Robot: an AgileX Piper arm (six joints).
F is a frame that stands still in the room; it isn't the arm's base.
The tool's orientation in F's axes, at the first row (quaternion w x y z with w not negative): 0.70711 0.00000 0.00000 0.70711
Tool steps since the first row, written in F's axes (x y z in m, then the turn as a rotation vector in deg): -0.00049 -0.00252 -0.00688 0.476 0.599 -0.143; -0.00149 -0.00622 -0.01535 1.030 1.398 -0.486; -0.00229 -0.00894 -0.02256 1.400 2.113 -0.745; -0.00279 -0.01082 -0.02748 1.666 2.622 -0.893; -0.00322 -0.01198 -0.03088 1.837 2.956 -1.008; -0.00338 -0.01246 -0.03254 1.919 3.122 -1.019; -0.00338 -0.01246 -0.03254 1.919 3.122 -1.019; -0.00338 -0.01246 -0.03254 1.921 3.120 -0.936
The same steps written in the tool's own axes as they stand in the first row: -0.00252 0.00049 -0.00688 0.599 -0.476 -0.143; -0.00622 0.00149 -0.01535 1.398 -1.030 -0.486; -0.00894 0.00229 -0.02256 2.113 -1.400 -0.745; -0.01082 0.00279 -0.02748 2.622 -1.666 -0.893; -0.01198 0.00322 -0.03088 2.956 -1.837 -1.008; -0.01246 0.00338 -0.03254 3.122 -1.919 -1.019; -0.01246 0.00338 -0.03254 3.122 -1.919 -1.019; -0.01246 0.00338 -0.03254 3.120 -1.921 -0.936
